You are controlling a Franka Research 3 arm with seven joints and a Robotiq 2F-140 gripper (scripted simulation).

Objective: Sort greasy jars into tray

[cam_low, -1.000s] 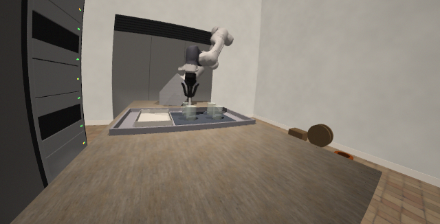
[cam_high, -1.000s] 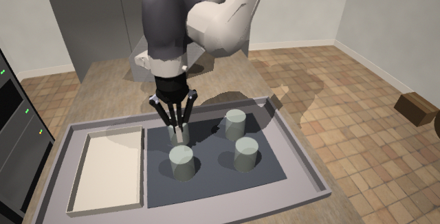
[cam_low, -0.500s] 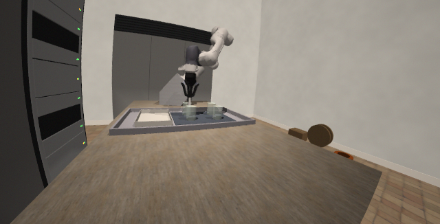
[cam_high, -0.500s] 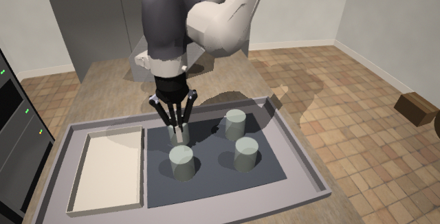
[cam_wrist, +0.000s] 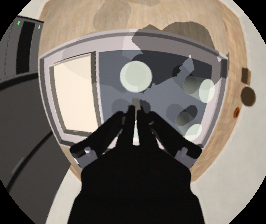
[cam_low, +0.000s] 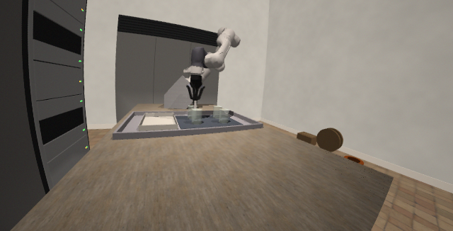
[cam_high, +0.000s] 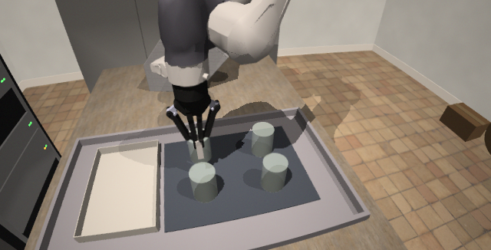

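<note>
The rimmed steel table top lies 30 mm ahead of my hand, 10 mm to the right of it and 110 mm below it. Also, from my hand: dark drying mat: 90 mm to the left, 110 mm below; cream tray: 50 mm ahead, 220 mm to the right, 100 mm below.
</note>
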